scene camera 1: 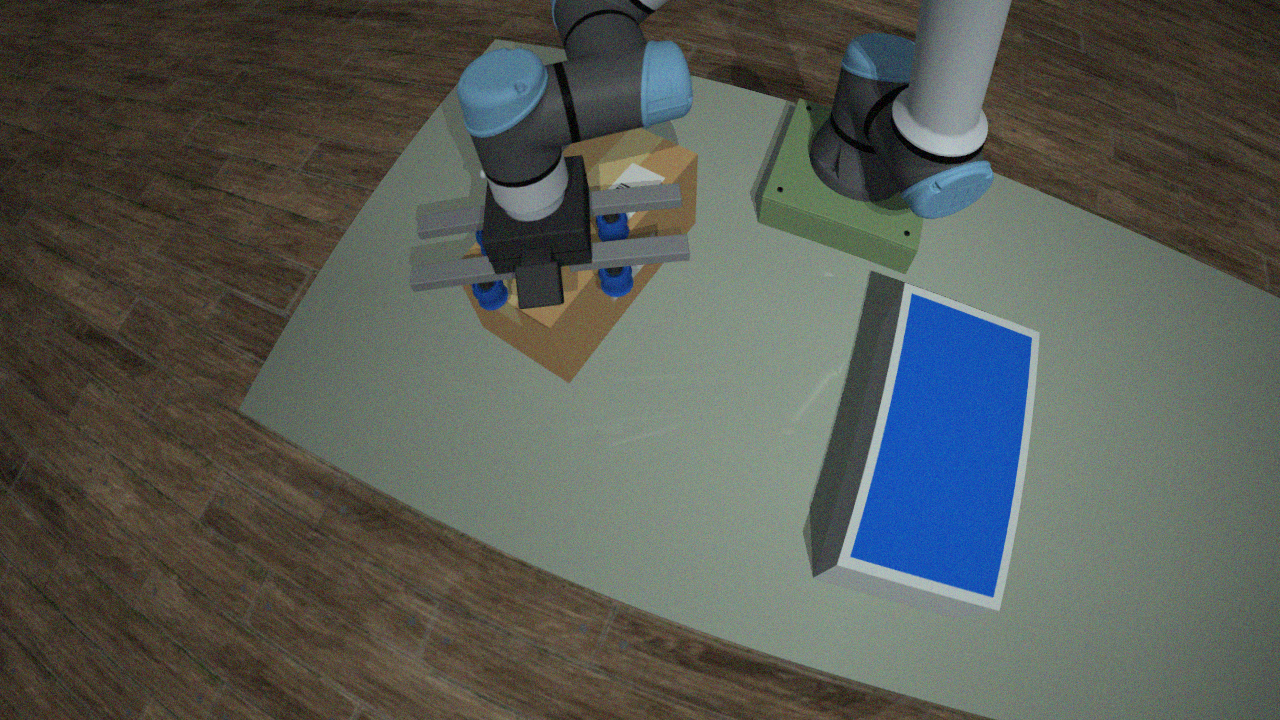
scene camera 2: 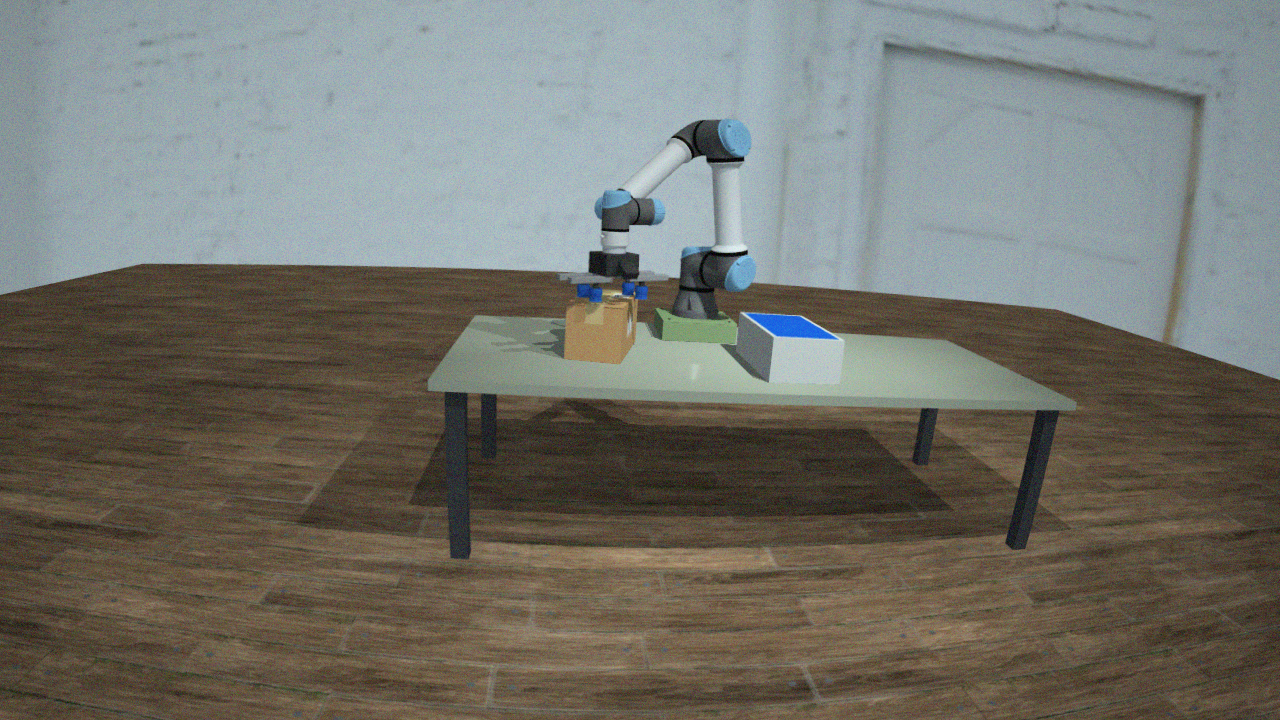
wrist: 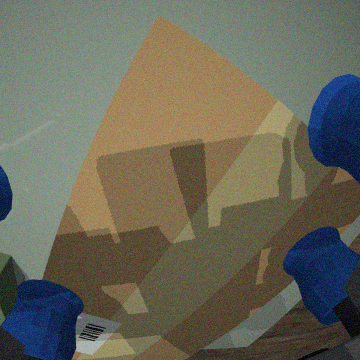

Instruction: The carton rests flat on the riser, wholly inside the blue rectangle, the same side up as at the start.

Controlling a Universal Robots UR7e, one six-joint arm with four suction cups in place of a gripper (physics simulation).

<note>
My suction head (scene camera 1: 619, 285) carries nothing. The cup is 14 cm from the middle of a brown carton (scene camera 1: 561, 338), above it. A grey riser with blue rectangle (scene camera 1: 926, 516) rests on the table.
The brown carton also shows in scene camera 2 (scene camera 2: 605, 331) and in the wrist view (wrist: 197, 182). The grey riser with blue rectangle shows as well in scene camera 2 (scene camera 2: 782, 348). My suction head shows as well in the wrist view (wrist: 316, 261). The wrist view misses the grey riser with blue rectangle: it is out of frame.
</note>
